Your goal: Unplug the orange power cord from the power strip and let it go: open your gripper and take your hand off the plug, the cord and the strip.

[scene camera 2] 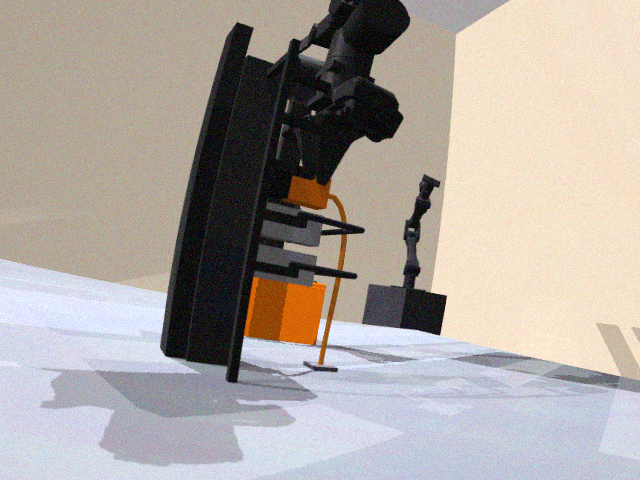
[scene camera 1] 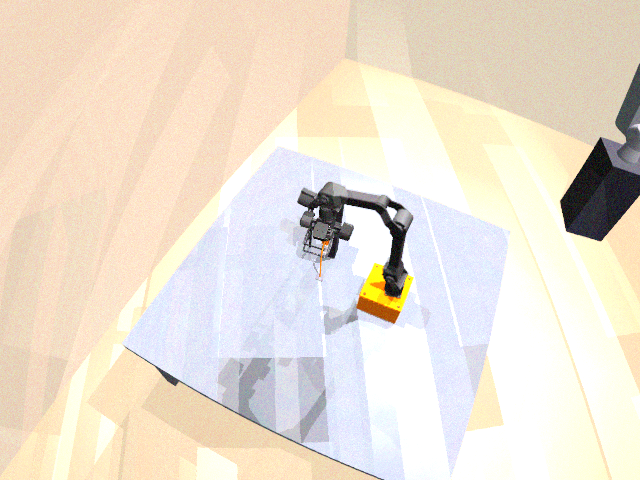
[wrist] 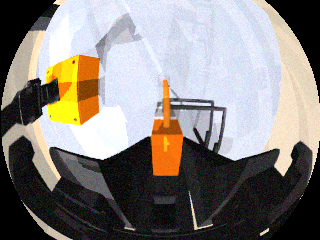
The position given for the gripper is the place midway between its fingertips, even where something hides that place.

In view: the gripper [scene camera 2: 315, 186] and an orange plug [wrist: 166, 141].
The gripper is seen too in scene camera 1 [scene camera 1: 326, 238] and in the wrist view [wrist: 166, 141].
